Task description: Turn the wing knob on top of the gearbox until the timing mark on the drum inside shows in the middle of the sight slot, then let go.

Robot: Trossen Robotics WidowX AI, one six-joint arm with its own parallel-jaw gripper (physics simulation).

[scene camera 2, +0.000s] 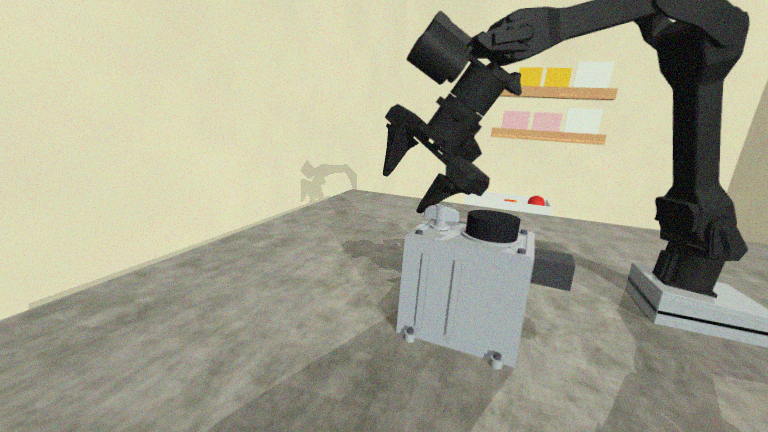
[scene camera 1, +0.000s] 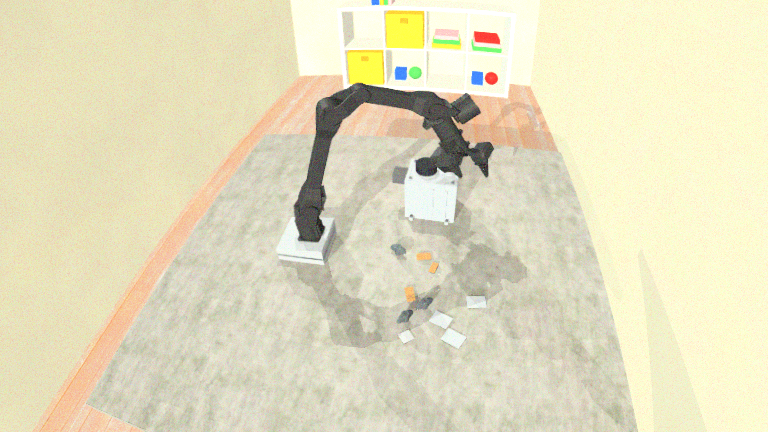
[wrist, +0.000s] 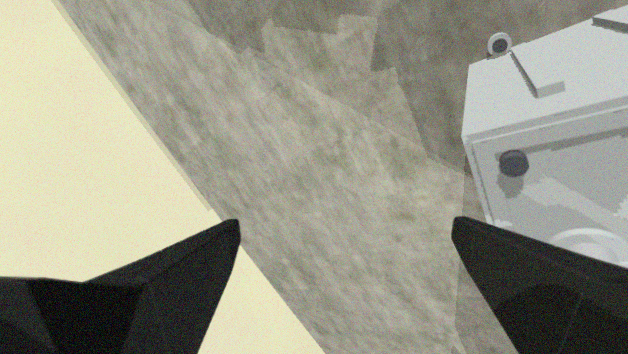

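Pixels of known places: gripper, between the fingertips: [scene camera 2: 400,193] [scene camera 1: 474,177] [wrist: 345,228]; arm's base, origin of its link: [scene camera 2: 682,283] [scene camera 1: 311,233].
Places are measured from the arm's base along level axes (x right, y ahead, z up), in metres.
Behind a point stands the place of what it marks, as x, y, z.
Observation:
The pale grey gearbox [scene camera 1: 430,201] @(-0.164, 0.312, 0.027) [scene camera 2: 472,300] @(-0.289, 0.296, 0.023) [wrist: 505,95] @(-0.167, 0.368, 0.054) stands upright on the grey surface. Its pale wing knob [scene camera 1: 450,176] @(-0.214, 0.363, 0.088) [scene camera 2: 444,216] @(-0.235, 0.351, 0.107) is on top, beside a round black cap [scene camera 1: 425,167] @(-0.205, 0.290, 0.117) [scene camera 2: 493,226] @(-0.261, 0.287, 0.111). My gripper [scene camera 1: 473,175] @(-0.180, 0.431, 0.119) [scene camera 2: 402,192] @(-0.180, 0.431, 0.119) [wrist: 345,228] @(-0.180, 0.431, 0.119) is wide open and empty, tilted above the knob's side of the gearbox. In scene camera 2, one fingertip appears right at the knob's upper edge; I cannot tell whether they touch. The other finger hangs out past the gearbox. In the wrist view a finger covers part of the gearbox top. The sight slot and timing mark cannot be made out.
A dark block [scene camera 1: 399,175] @(-0.210, 0.213, 0.076) [scene camera 2: 553,270] @(-0.253, 0.213, 0.067) sticks out from the gearbox's side toward the arm base [scene camera 1: 306,244] @(0.043, 0.000, -0.001) [scene camera 2: 698,314] @(-0.070, -0.001, -0.019). Orange pieces [scene camera 1: 423,256] @(-0.009, 0.315, -0.042), dark lumps [scene camera 1: 397,249] @(-0.005, 0.244, -0.023) and pale flat plates [scene camera 1: 453,337] @(0.238, 0.424, -0.045) lie apart from the gearbox in scene camera 1.

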